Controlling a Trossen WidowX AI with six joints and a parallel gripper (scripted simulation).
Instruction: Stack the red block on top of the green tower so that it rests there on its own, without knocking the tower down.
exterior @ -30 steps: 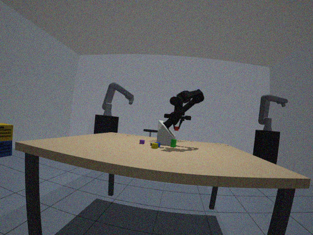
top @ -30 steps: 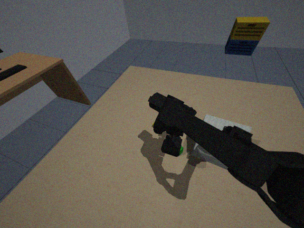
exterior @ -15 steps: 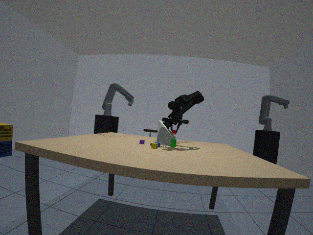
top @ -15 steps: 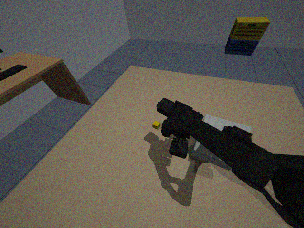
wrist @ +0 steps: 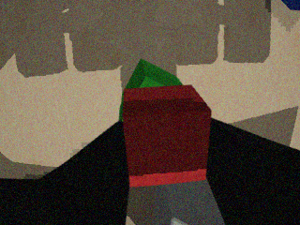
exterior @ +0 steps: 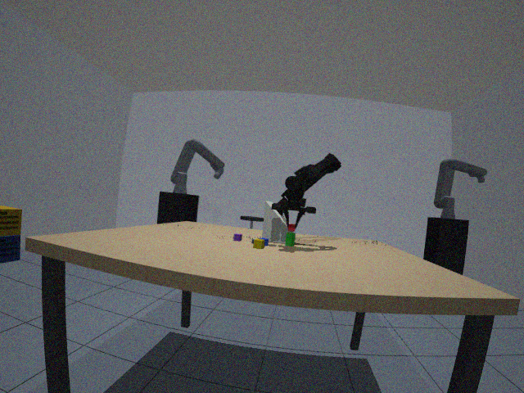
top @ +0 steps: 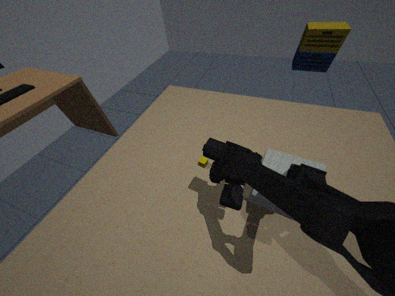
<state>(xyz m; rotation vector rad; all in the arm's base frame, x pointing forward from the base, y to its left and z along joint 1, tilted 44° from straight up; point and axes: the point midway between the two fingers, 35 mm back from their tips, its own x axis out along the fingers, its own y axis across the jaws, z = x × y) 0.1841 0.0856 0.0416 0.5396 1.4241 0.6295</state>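
Right now my gripper tip is 100 mm to the left of the blue block, 80 mm short of it and 60 mm above it. From my gripper tip the other things lie so: purple block 220 mm to the right, 60 mm below, 30 mm ahead; yellow block 160 mm ahead, 110 mm to the right, 60 mm below; red block 10 mm above.
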